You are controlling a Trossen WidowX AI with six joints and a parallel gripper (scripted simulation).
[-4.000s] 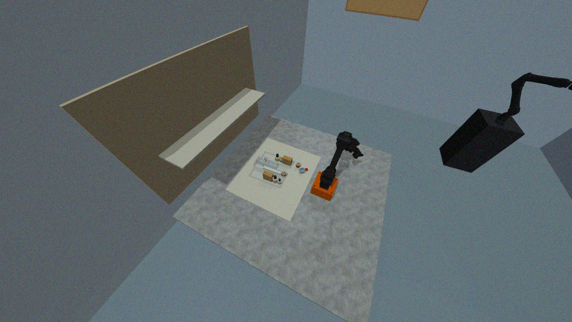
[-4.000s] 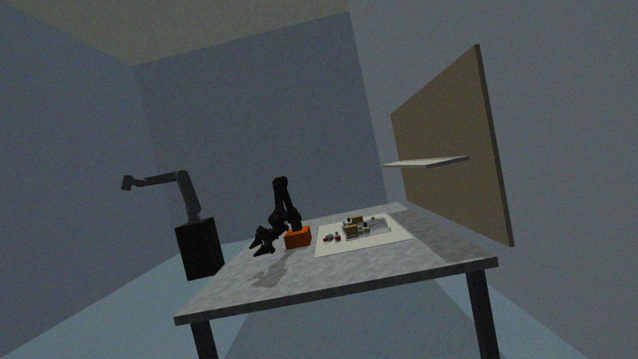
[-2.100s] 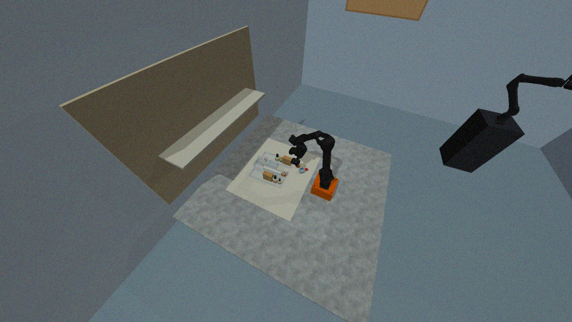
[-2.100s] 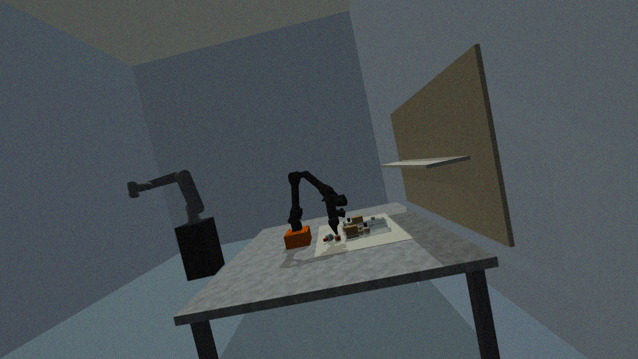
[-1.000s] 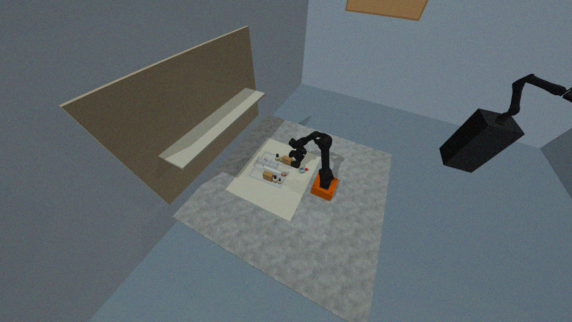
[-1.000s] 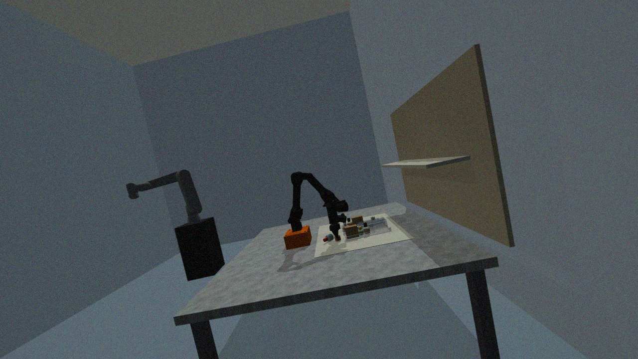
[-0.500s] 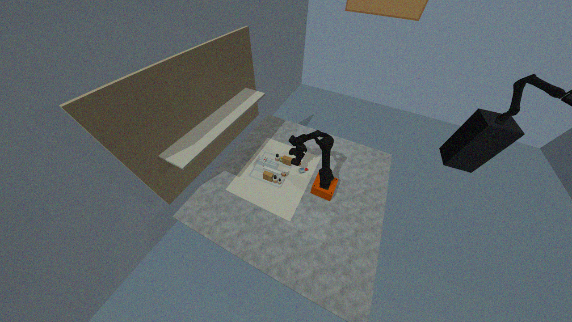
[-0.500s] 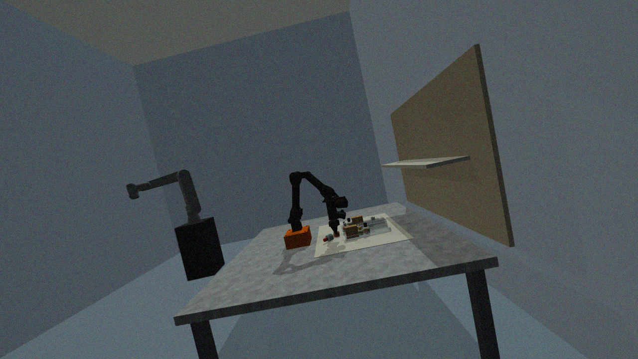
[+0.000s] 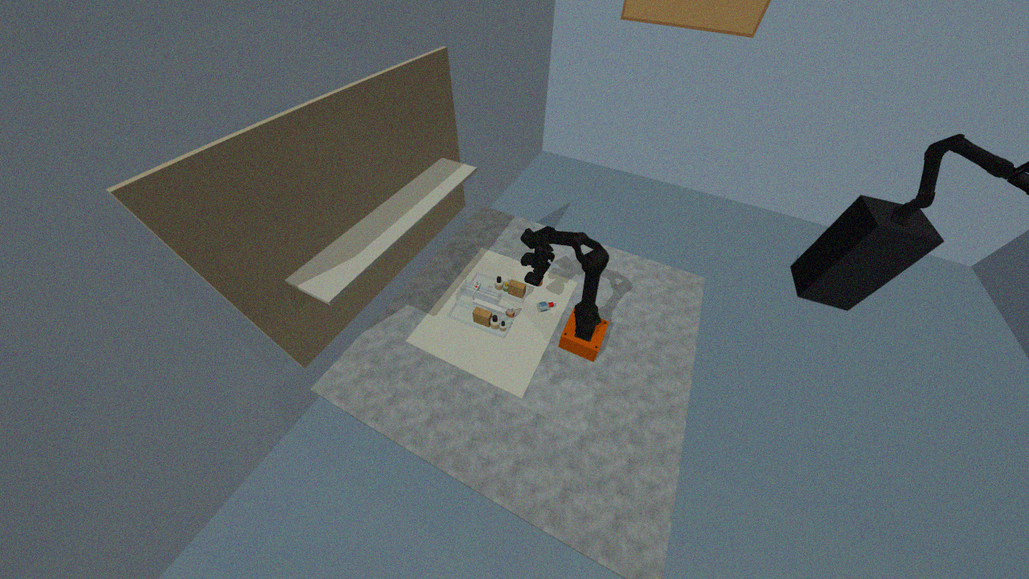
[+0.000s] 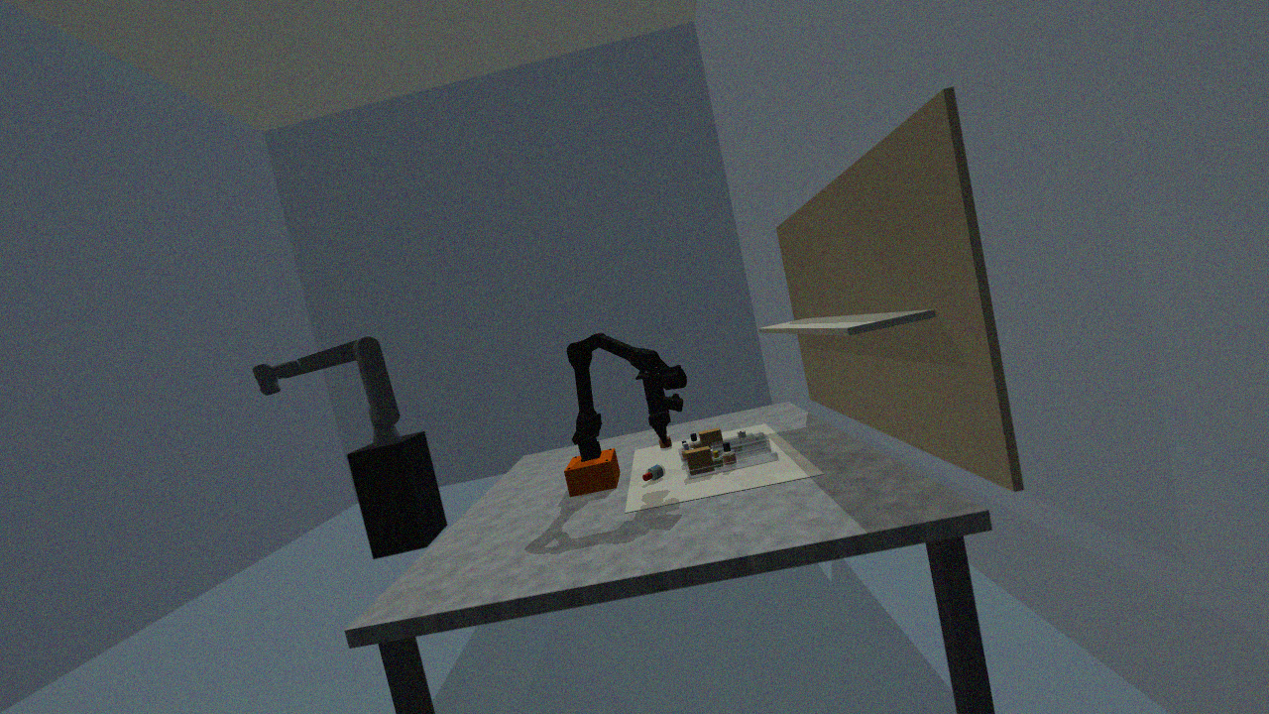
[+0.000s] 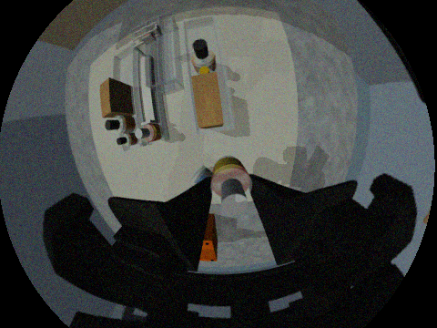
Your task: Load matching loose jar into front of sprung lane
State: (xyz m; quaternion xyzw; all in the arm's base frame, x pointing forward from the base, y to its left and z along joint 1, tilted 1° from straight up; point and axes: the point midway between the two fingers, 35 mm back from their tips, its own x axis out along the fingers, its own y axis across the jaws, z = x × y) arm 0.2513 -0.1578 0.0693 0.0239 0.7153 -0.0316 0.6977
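Right now my gripper tip is 18 cm short of the pusher plate, 11 cm to the right of it and 8 cm above it. Also, from my gripper tip: clear lane 22 cm ahead, 11 cm to the left, 11 cm below.
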